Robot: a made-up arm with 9 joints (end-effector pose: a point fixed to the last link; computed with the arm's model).
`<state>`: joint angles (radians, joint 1 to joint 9).
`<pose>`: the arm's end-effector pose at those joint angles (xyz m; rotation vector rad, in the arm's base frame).
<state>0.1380 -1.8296 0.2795 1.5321 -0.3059 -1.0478 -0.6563 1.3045 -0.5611</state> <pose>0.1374 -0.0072 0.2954 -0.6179 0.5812 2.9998</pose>
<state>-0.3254 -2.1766 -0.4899 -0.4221 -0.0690 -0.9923 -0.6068 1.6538 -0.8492</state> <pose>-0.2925 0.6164 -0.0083 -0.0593 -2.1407 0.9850</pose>
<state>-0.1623 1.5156 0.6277 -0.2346 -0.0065 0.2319 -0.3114 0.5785 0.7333</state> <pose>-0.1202 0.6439 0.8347 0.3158 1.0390 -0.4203</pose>
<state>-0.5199 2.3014 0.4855 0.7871 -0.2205 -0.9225 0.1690 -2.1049 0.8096</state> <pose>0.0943 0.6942 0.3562 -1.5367 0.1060 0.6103</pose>
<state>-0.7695 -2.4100 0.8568 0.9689 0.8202 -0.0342 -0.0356 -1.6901 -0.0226</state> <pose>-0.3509 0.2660 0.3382 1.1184 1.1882 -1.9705</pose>
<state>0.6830 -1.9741 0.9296 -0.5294 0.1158 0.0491 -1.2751 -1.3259 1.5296</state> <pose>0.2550 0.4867 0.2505 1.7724 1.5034 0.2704</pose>
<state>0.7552 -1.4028 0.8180 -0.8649 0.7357 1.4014 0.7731 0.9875 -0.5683</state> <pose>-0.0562 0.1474 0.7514 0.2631 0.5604 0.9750</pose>
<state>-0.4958 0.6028 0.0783 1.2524 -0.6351 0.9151 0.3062 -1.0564 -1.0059</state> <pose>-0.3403 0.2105 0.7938 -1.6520 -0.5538 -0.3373</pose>
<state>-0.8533 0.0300 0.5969 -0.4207 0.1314 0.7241 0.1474 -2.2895 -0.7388</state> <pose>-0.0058 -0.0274 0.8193 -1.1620 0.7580 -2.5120</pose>
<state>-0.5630 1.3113 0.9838 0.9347 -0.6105 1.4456 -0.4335 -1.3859 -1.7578</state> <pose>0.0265 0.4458 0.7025 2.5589 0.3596 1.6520</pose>
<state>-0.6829 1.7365 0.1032 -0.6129 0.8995 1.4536 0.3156 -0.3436 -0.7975</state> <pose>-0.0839 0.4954 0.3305 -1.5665 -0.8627 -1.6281</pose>
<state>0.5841 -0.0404 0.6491 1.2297 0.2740 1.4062 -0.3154 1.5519 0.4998</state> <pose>-0.1706 0.2505 0.1262 -0.2174 0.0531 0.4713</pose>
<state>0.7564 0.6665 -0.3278 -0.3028 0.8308 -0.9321 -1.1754 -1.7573 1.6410</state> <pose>-0.0468 0.0140 0.5373 0.8502 -1.7977 -0.4419</pose>
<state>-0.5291 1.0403 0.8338 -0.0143 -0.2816 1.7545 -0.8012 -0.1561 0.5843</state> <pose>0.0179 0.4173 0.6334 -0.4490 -0.0030 -1.1198</pose>
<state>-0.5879 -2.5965 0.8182 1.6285 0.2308 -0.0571 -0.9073 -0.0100 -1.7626</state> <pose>-0.2902 0.3311 0.3077 -0.1642 0.8703 1.0811</pose>
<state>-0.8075 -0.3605 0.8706 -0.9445 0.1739 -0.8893 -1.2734 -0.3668 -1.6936</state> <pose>-0.1894 0.0707 0.3742 0.7652 1.1200 2.5483</pose>
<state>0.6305 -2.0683 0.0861 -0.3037 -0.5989 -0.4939 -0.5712 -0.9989 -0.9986</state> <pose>0.2558 0.4230 0.1259 0.9346 -0.5609 1.4798</pose>
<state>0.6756 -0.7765 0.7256 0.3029 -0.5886 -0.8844 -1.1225 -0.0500 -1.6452</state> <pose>0.2913 0.0715 0.4391 -2.3400 -0.2011 1.8679</pose>
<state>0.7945 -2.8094 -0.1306 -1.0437 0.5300 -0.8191 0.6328 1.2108 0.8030</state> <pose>-0.3256 0.7925 0.1916 -0.6459 1.3704 -0.0756</pose>
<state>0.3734 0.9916 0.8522 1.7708 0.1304 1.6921 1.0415 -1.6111 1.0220</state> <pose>-0.2020 -0.1287 0.4811 0.2263 1.0142 -2.8501</pose>
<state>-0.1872 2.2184 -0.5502 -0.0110 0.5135 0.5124 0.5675 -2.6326 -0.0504</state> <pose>-0.5673 0.2640 0.6100 1.1136 -2.2326 0.2588</pose>
